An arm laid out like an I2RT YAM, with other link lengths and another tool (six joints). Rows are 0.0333 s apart.
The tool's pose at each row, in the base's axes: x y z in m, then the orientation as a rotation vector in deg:
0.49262, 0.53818, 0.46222, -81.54, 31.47, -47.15
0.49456, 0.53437, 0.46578, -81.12, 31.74, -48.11
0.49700, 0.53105, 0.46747, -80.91, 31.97, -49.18
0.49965, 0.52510, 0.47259, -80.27, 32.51, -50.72
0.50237, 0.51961, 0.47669, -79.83, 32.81, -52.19
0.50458, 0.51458, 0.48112, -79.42, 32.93, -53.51
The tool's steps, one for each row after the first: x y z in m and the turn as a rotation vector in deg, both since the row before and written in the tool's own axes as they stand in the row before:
0.00464, -0.00301, -0.00058, 0.29, 0.84, -0.35
0.00432, -0.00108, 0.00000, 0.12, 0.84, -0.53
0.00705, -0.00424, -0.00100, 0.36, 1.41, -0.53
0.00662, -0.00319, -0.00060, 0.29, 1.18, -0.68
0.00606, -0.00357, -0.00055, 0.33, 0.97, -0.67

